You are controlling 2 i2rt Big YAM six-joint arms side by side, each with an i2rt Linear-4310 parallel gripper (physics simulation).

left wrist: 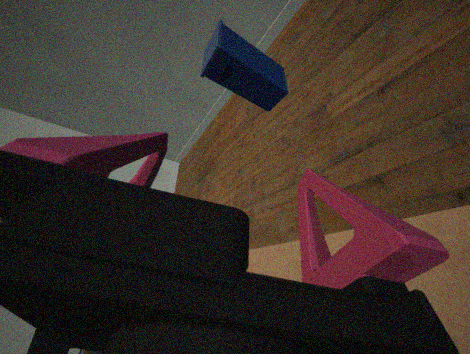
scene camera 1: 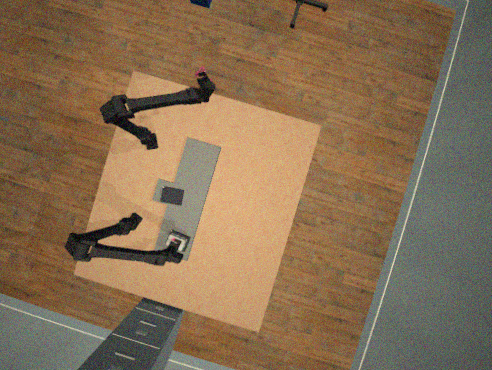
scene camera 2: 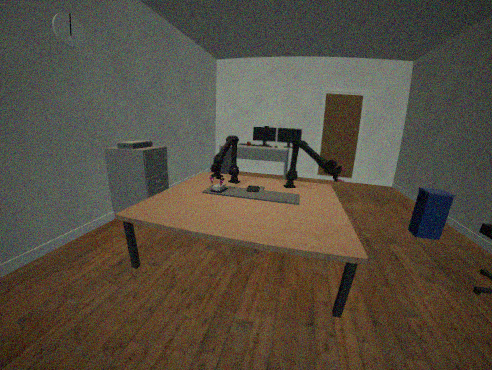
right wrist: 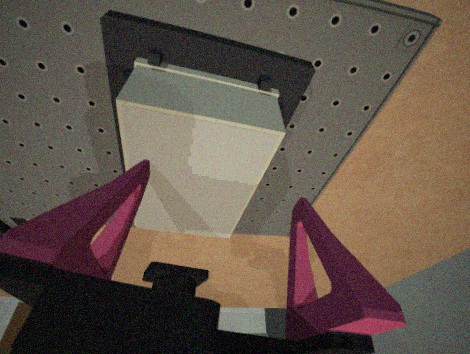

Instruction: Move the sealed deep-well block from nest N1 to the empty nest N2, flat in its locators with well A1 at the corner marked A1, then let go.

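Pixels of known places: left gripper, between the fingertips: (left wrist: 237, 159) (scene camera 1: 206, 72) (scene camera 2: 345, 176); right gripper, between the fingertips: (scene camera 1: 176, 246) (scene camera 2: 216, 184) (right wrist: 226, 185); left arm's base, origin of its link: (scene camera 1: 151, 141) (scene camera 2: 289, 186); right arm's base, origin of its link: (scene camera 1: 134, 221) (scene camera 2: 234, 182) (right wrist: 176, 272).
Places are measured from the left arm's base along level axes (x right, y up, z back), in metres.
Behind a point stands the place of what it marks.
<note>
The sealed deep-well block (scene camera 1: 184, 244) @[z -0.129, x 0.827, y 0.059 m] (scene camera 2: 218, 188) @[z -0.136, x 0.812, y 0.050 m] (right wrist: 200, 150) @[z -0.102, x 0.821, y 0.067 m], pale with a light top, sits in the dark nest N1 (right wrist: 210, 42) @[z -0.139, x 0.840, y 0.024 m], with two small locators along its far side in the right wrist view. Empty dark nest N2 (scene camera 1: 172, 196) @[z -0.093, x 0.455, y 0.025 m] (scene camera 2: 253, 189) @[z -0.124, x 0.457, y 0.024 m] is near the middle of the grey board. My right gripper (scene camera 1: 174, 241) @[z -0.074, x 0.826, y 0.071 m] (scene camera 2: 217, 179) @[z -0.074, x 0.826, y 0.071 m] (right wrist: 226, 185) @[z -0.074, x 0.826, y 0.071 m] is open above the block, its magenta fingertips apart and not gripping it. My left gripper (scene camera 1: 201, 71) @[z -0.552, x -0.276, y 0.260 m] (scene camera 2: 340, 179) @[z -0.552, x -0.276, y 0.260 m] (left wrist: 237, 159) @[z -0.552, x -0.276, y 0.260 m] is open and empty, away from both nests, beyond the table edge. The A1 marks are not readable.
The grey perforated board (scene camera 1: 200, 165) @[z -0.347, x 0.259, y 0.013 m] (scene camera 2: 280, 197) @[z -0.347, x 0.252, y 0.009 m] (right wrist: 350, 60) @[z -0.098, x 0.918, y 0.013 m] lies on the wooden table (scene camera 1: 260, 200) @[z -0.755, x 0.613, y 0.000 m] (scene camera 2: 225, 220) @[z -0.733, x 0.817, y 0.000 m] under both nests. A blue bin (scene camera 2: 431, 212) (left wrist: 245, 67) stands on the floor. A grey cabinet (scene camera 2: 127, 172) stands beyond the table's left side in scene camera 2.
</note>
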